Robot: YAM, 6 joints.
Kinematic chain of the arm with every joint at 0, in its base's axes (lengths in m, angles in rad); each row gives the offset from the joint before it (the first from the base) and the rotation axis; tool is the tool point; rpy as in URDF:
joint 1: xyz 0 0 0.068 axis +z
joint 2: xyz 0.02 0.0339 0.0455 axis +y
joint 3: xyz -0.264 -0.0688 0 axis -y
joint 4: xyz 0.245 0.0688 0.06 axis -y
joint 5: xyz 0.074 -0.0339 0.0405 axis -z
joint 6: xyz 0.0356 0 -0.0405 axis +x
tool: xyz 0 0 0 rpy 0 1.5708 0
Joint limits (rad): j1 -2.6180..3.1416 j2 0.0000..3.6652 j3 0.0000..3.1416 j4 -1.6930..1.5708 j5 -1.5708..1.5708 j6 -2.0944..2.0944
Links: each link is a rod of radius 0.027 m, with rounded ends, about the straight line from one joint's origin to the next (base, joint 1, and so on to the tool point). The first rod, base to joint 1, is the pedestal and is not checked.
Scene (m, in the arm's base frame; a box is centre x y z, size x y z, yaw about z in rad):
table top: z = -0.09
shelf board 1: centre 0.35 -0.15 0 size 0.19 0.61 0.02 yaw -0.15
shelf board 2: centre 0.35 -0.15 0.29 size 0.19 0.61 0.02 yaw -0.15
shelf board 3: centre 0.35 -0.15 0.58 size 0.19 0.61 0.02 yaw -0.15
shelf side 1: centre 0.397 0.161 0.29 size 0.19 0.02 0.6 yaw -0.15
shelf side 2: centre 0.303 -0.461 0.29 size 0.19 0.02 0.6 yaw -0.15
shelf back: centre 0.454 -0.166 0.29 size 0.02 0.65 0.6 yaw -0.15
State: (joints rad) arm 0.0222 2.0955 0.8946 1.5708 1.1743 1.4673
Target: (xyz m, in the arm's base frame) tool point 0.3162 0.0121 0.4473
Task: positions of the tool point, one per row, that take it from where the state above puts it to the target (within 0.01 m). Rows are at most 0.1 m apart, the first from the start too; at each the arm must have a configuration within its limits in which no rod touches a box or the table.
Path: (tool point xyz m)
1: 0.3084 0.0002 0.1837
2: 0.2318 0.0115 0.1839
3: 0.1556 0.0094 0.1670
4: 0.1885 0.0256 0.2271
5: 0.2015 0.0371 0.2981
6: 0.1929 0.0411 0.3738
7: 0.1630 0.0353 0.4473
8: 0.2373 0.0334 0.4572
9: 0.3162 0.0121 0.4473

